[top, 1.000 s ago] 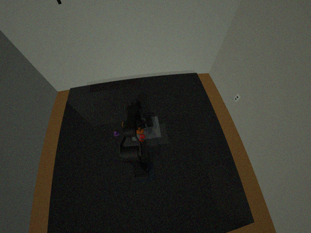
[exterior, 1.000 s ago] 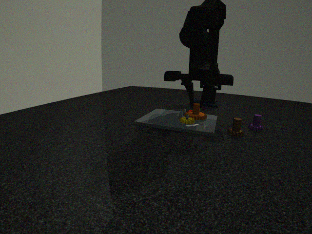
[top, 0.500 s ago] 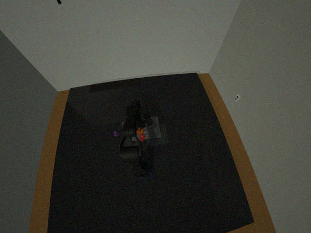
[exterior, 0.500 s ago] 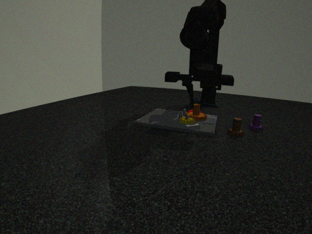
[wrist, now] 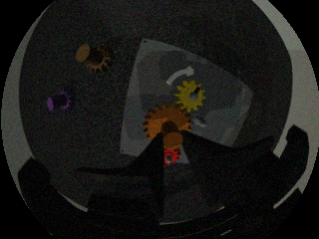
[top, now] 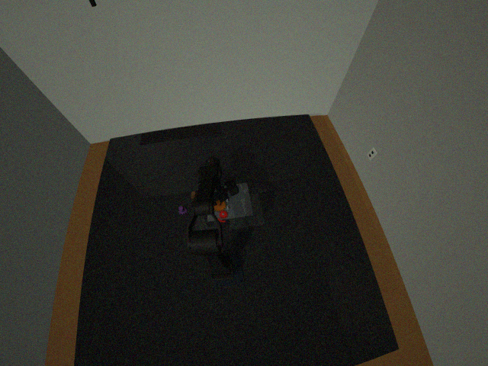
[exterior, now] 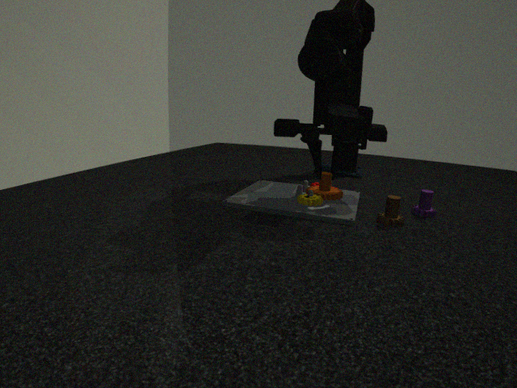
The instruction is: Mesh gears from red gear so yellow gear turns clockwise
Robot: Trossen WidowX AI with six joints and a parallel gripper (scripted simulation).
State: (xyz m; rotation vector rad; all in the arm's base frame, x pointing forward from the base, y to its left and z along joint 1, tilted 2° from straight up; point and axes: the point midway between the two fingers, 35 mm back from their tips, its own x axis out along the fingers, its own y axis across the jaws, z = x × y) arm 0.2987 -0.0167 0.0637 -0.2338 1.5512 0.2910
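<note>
Now: gripper tip 10 mm above the orange gear. From my gripper tip the other things lie so: yellow gear (40 mm ahead, 20 mm to the right, 20 mm below); then red gear (50 mm behind, 20 mm below, 10 mm to the right); then brown gear (110 mm to the left, 70 mm ahead, 20 mm below).
</note>
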